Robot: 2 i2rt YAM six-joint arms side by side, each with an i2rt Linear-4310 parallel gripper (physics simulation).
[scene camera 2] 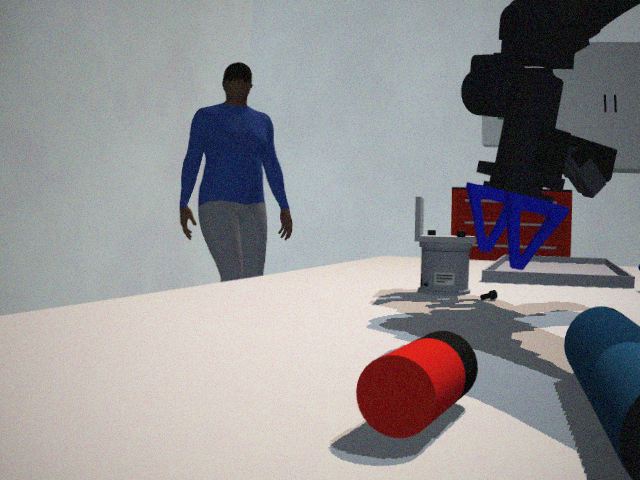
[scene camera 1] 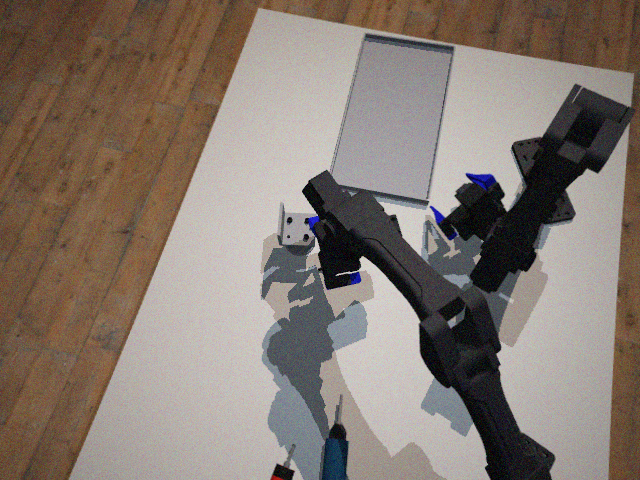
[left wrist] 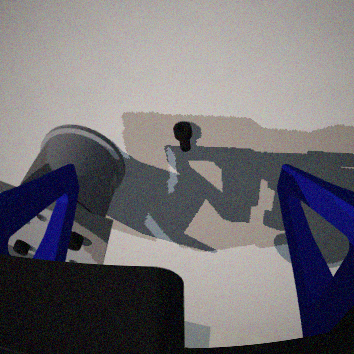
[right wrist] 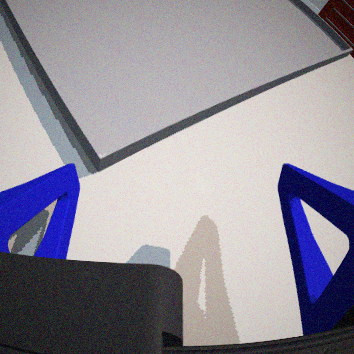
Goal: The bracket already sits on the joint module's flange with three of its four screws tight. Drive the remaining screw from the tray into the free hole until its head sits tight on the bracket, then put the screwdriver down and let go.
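Places are measured from the left arm's base along level axes (x ahead, y left, z up), in centimetres.
Pixels of known places: left gripper, between the fingertips: [scene camera 2: 499,259] [scene camera 1: 327,260] [left wrist: 177,175]; right gripper, between the fingertips: [scene camera 1: 448,191] [right wrist: 178,174].
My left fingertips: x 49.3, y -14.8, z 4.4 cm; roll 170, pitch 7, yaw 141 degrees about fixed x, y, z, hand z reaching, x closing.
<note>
Ahead of a thing's pixels: the offset from my left fingertips to its top centre. "spot": to the spot under its first point.
The bracket [scene camera 1: 297,228] [scene camera 2: 419,219] [left wrist: 97,225] sits on the upright joint module @[dx +8.1, dy -1.5, dz +2.0 cm] [scene camera 2: 444,266] [left wrist: 85,160]; black screw heads and a smaller dark hole show on it. A loose black screw @[dx +0.8, dy +0.7, dz -3.3 cm] [scene camera 2: 489,295] [left wrist: 183,134] lies on the table beside the module's base, outside the tray @[dx +9.7, dy -39.2, dz -2.8 cm] [scene camera 1: 392,118] [scene camera 2: 558,279] [right wrist: 200,75]. My left gripper [scene camera 1: 334,251] [scene camera 2: 501,258] [left wrist: 177,175] is open and empty, above the table beside the module; the screw shows between its fingertips in the left wrist view. My right gripper [scene camera 1: 448,191] [right wrist: 178,174] is open and empty near the tray's corner.
A blue screwdriver @[spot: dx -22.2, dy +28.3, dz -0.3 cm] [scene camera 1: 334,457] [scene camera 2: 604,361] and a red and black one @[dx -16.5, dy +35.3, dz -1.0 cm] [scene camera 1: 281,472] [scene camera 2: 439,366] lie side by side at the bottom of scene camera 1. A person [scene camera 2: 236,155] stands beyond the table. A red drawer cabinet [scene camera 2: 460,217] stands behind the tray.
</note>
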